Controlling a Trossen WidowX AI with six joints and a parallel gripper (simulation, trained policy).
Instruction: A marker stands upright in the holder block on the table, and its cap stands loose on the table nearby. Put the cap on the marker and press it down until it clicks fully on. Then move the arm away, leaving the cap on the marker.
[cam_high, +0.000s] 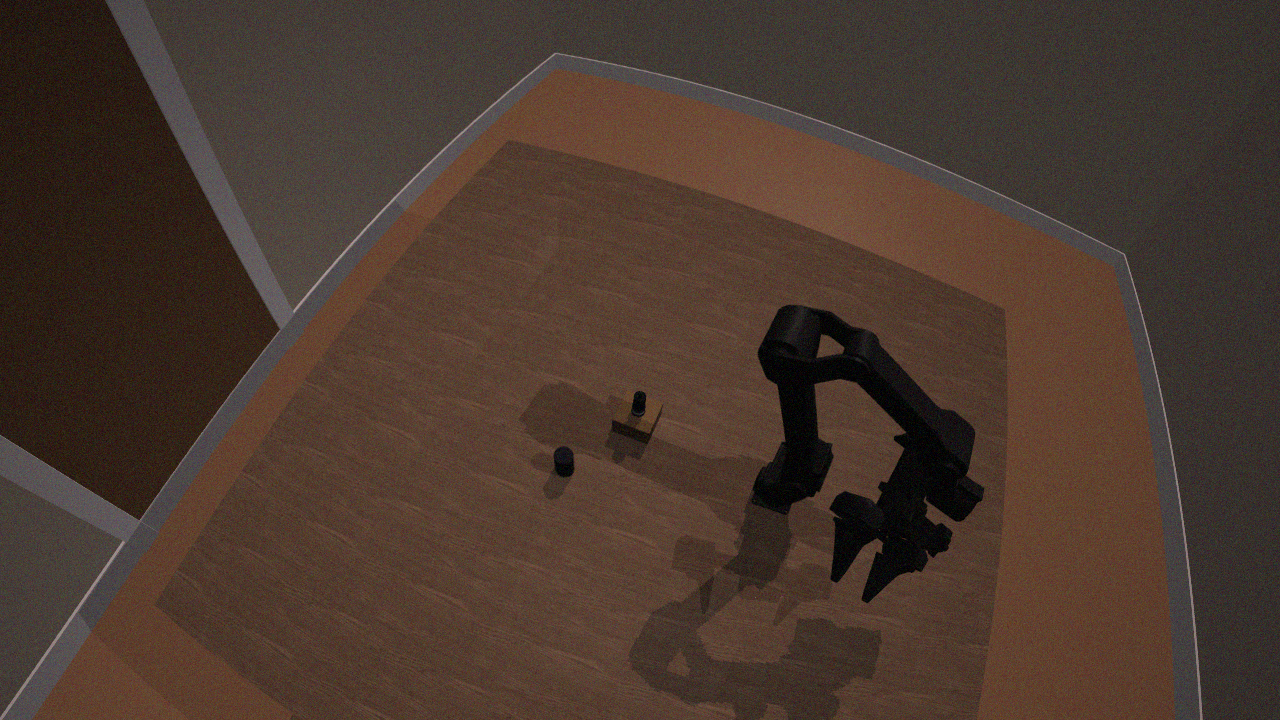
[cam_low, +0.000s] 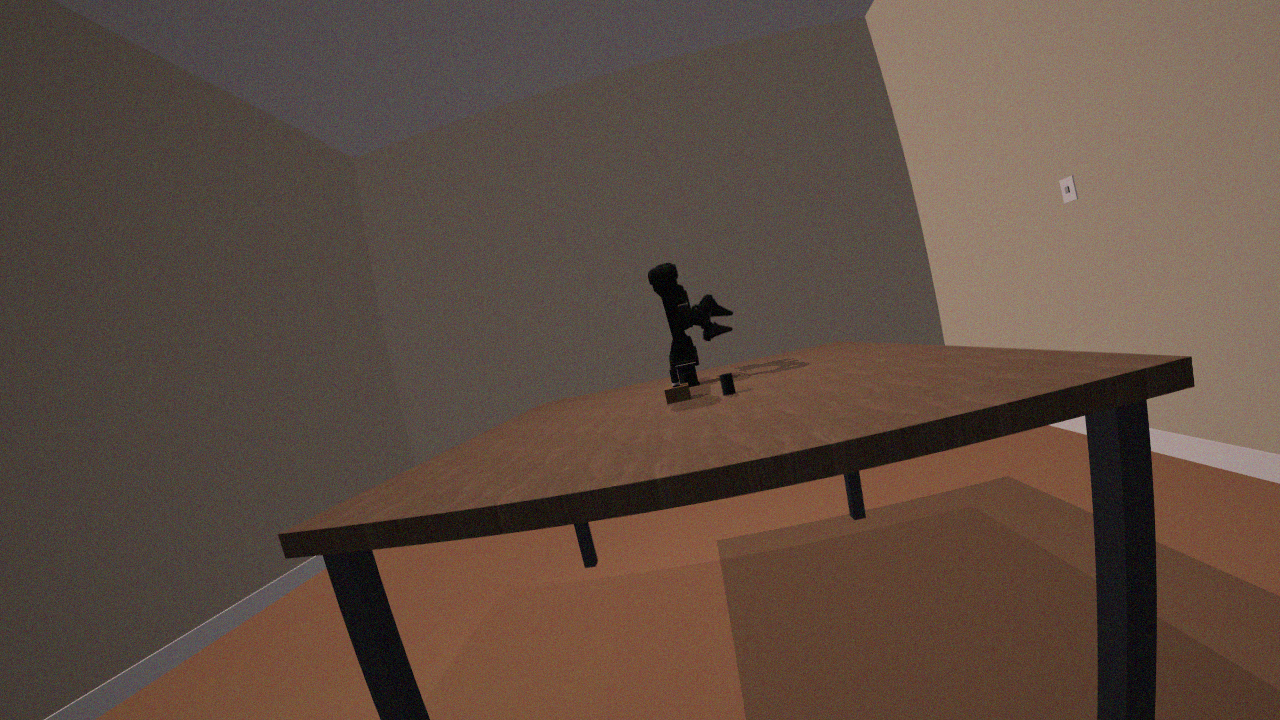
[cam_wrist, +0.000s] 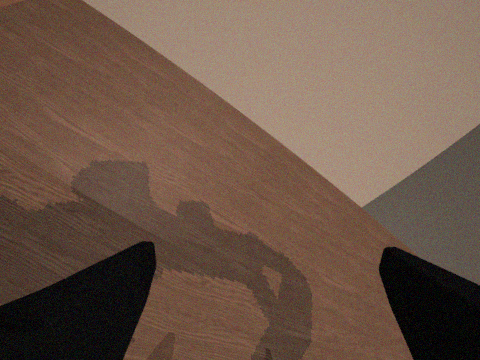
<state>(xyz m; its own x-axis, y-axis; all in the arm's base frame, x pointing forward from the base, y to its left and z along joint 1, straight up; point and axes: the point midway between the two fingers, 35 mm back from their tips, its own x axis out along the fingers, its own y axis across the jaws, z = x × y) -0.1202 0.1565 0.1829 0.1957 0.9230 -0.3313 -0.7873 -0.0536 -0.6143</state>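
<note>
The dark cap is 440 mm ahead of my gripper tip, 150 mm below it and 100 mm to the right of it. The rest, counted from my gripper tip: dark marker (370 mm ahead, 220 mm to the right, 100 mm below); then tan holder block (370 mm ahead, 220 mm to the right, 150 mm below).
</note>
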